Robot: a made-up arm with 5 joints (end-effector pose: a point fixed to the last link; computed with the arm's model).
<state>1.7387 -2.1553 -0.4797 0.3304 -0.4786</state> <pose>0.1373 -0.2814 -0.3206 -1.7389 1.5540 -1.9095</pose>
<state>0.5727 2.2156 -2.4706 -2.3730 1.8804</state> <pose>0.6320 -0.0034 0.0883 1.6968 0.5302 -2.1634</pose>
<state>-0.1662 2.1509 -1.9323 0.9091 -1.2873</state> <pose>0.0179 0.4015 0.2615 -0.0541 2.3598 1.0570</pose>
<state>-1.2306 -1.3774 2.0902 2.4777 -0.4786</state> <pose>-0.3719 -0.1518 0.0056 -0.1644 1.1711 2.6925</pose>
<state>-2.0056 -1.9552 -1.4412 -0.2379 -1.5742</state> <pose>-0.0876 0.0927 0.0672 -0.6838 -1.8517 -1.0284</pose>
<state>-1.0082 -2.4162 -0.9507 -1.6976 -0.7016</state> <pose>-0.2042 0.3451 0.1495 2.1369 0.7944 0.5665</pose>
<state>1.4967 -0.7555 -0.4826 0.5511 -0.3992</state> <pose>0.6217 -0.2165 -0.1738 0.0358 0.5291 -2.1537</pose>
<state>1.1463 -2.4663 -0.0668 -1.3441 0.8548</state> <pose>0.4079 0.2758 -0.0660 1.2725 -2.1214 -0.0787</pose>
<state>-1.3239 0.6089 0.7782 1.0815 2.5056</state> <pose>-0.2917 0.3990 -0.1760 -0.9851 1.8452 -1.4617</pose>
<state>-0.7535 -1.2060 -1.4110 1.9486 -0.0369</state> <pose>0.0370 0.6969 -0.0826 0.5325 0.2126 -0.7439</pose>
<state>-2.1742 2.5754 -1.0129 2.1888 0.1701</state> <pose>-0.2967 0.2919 -0.3191 0.2007 -1.9955 1.4325</pose>
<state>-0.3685 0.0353 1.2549 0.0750 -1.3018</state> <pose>0.1196 0.4804 0.3462 1.0253 -0.7954 -0.7787</pose>
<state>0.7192 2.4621 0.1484 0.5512 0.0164</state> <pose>0.0485 -0.0867 0.0071 2.7996 -1.2194 -0.2417</pose>
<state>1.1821 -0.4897 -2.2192 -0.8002 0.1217</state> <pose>0.4264 0.1328 0.1324 0.8289 2.2137 -0.1544</pose>
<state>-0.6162 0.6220 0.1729 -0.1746 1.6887</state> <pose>-0.1293 0.0436 -0.1477 0.3734 -0.4534 2.1856</pose>
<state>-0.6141 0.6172 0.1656 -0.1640 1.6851</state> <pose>-0.1308 0.0454 -0.1463 0.3838 -0.4500 2.1833</pose>
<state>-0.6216 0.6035 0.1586 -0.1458 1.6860</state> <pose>-0.1320 0.0462 -0.1446 0.3947 -0.4469 2.1958</pose>
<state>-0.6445 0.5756 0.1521 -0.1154 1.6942</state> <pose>-0.1329 0.0456 -0.1424 0.4067 -0.4442 2.2321</pose>
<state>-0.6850 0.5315 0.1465 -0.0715 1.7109</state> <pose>-0.1332 0.0434 -0.1400 0.4195 -0.4417 2.2956</pose>
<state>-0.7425 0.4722 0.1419 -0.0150 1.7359</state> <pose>-0.1331 0.0401 -0.1377 0.4335 -0.4394 2.3852</pose>
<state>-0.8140 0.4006 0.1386 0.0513 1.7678</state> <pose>-0.1327 0.0362 -0.1357 0.4484 -0.4375 2.4963</pose>
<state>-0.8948 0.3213 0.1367 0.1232 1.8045</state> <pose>-0.1320 0.0326 -0.1345 0.4638 -0.4360 2.6217</pose>
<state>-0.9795 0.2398 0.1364 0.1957 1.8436</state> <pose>-0.1311 0.0295 -0.1343 0.4788 -0.4356 2.7534</pose>
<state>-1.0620 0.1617 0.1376 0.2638 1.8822</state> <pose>-0.1302 0.0273 -0.1349 0.4923 -0.4363 2.8820</pose>
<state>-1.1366 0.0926 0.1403 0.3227 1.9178</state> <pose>-0.1293 0.0261 -0.1361 0.5031 -0.4387 2.9992</pose>
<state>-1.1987 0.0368 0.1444 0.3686 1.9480</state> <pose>-0.1281 0.0256 -0.1375 -0.5007 0.4349 -3.0413</pose>
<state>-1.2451 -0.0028 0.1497 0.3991 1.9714</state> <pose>-0.1264 0.0257 -0.1387 -0.4791 0.4206 -2.9709</pose>
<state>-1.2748 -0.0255 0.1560 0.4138 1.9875</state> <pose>-0.1240 0.0263 -0.1395 -0.4609 0.4149 -2.9245</pose>
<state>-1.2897 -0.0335 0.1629 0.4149 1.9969</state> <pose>-0.1210 0.0269 -0.1398 -0.4456 0.4160 -2.9001</pose>
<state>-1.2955 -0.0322 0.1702 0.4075 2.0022</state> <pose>-0.1176 0.0276 -0.1398 -0.4320 0.4215 -2.8893</pose>
